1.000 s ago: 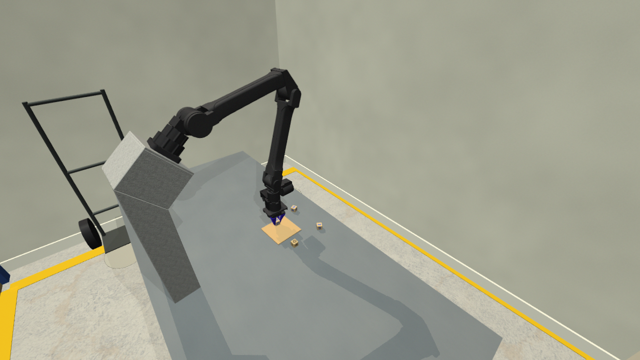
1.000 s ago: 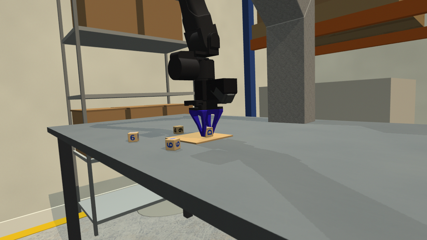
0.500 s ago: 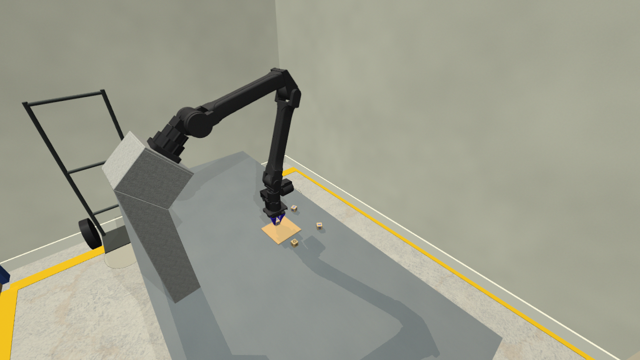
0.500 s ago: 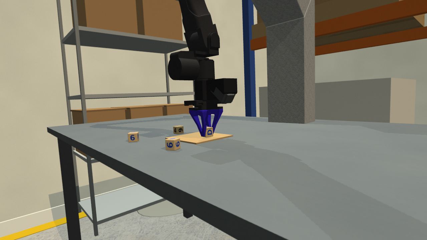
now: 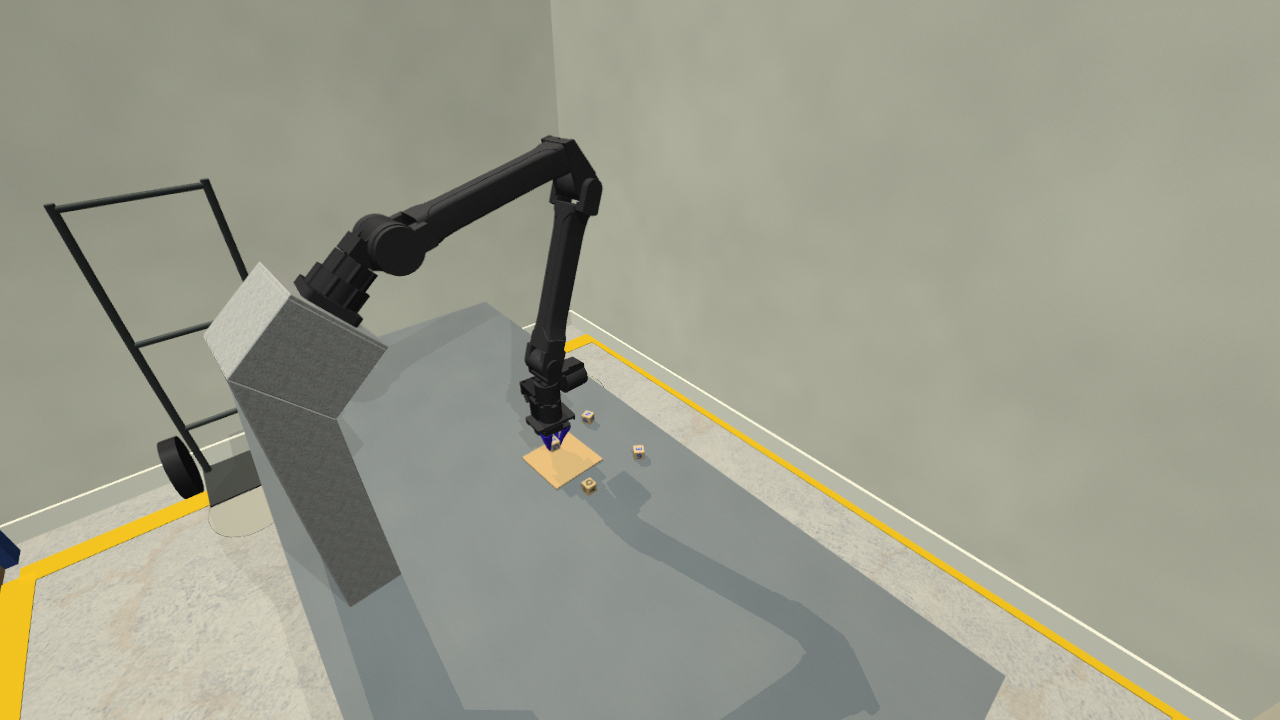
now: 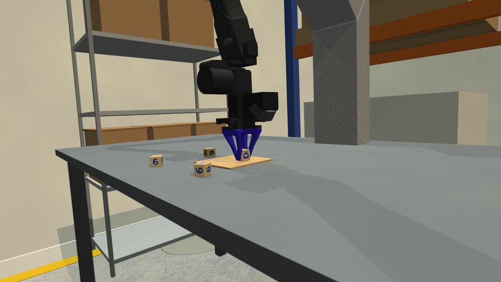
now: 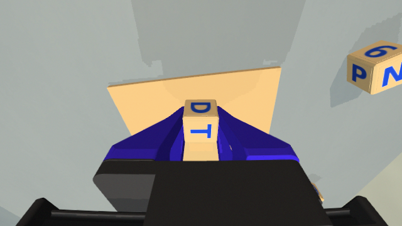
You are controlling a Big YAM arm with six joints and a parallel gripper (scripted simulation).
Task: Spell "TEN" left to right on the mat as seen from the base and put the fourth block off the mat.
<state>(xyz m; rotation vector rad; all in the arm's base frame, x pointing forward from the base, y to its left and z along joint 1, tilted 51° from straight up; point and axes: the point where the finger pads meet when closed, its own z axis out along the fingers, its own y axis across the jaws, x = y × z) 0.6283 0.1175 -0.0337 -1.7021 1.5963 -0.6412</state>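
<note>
My hand is 40 mm to the left of the tan mat, 20 mm above it and 10 mm short of it.
</note>
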